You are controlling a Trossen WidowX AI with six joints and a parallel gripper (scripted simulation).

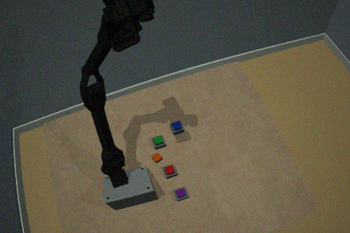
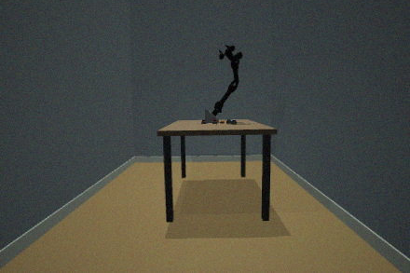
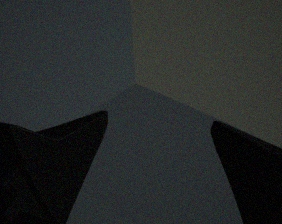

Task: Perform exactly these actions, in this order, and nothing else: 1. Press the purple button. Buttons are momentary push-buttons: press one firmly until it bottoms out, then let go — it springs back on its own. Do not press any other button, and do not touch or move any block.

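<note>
Now: gripper tip 760 mm above the purple button, 210 mm to the left of it and 60 mm short of it. The rest, counted from my gripper tip: orange block (780 mm below, 40 mm ahead, 10 mm to the right); then green button (760 mm below, 80 mm ahead, 50 mm to the left); then red button (760 mm below, 100 mm to the right, 60 mm ahead).
</note>
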